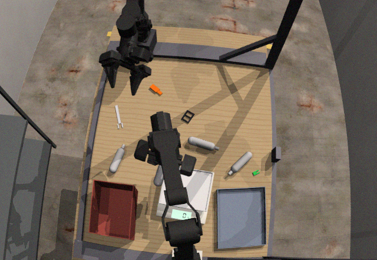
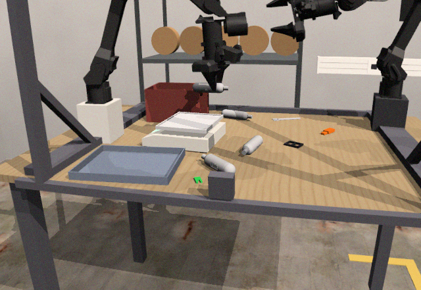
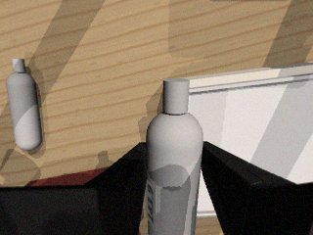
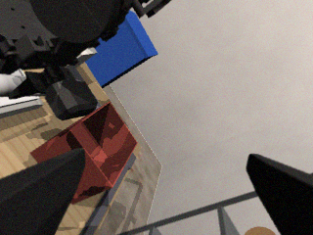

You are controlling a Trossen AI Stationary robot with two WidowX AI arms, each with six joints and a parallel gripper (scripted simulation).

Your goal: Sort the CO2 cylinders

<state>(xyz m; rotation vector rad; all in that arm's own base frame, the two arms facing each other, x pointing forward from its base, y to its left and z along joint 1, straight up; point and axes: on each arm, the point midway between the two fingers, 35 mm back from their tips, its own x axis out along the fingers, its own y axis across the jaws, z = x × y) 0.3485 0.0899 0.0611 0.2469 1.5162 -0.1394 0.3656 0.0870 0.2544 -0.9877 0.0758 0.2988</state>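
The scale plate lies 130 mm below my left hand, 80 mm to the left of it and 60 mm behind it. From my left hand the other things lie so: red scrap bin 220 mm ahead, 150 mm below, 120 mm to the left; then black buckle 210 mm to the right, 180 mm below, 130 mm behind; then white scale 140 mm below, 90 mm to the left, 50 mm behind.
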